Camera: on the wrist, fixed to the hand. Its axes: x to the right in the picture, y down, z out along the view.
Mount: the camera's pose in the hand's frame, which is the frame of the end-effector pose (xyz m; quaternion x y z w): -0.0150 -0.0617 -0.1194 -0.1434 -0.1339 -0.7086 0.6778
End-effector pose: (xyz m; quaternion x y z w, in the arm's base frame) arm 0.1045 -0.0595 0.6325 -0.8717 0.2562 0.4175 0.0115
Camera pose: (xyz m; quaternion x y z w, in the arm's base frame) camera 0.2111 -0.0273 0.7093 -0.7181 -0.5055 0.4283 0.2129
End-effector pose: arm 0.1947 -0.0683 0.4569 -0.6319 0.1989 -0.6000 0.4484
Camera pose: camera 0.0622 -0.0636 0.4833 0.7139 0.2870 0.6113 0.1852
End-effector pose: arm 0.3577 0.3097 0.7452 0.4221 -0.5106 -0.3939 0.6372
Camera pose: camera 0.4682 0.3193 0.6678 0.5038 -0.0758 -0.8482 0.1449
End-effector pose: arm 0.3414 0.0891 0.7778 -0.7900 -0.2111 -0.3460 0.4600
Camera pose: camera 0.2490 0.0147 0.8428 0.4982 0.7149 0.4850 0.0749
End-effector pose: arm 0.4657 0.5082 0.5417 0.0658 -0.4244 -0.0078 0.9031
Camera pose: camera 0.5503 0.4615 0.4471 0.2148 -0.3608 -0.7149 0.5592
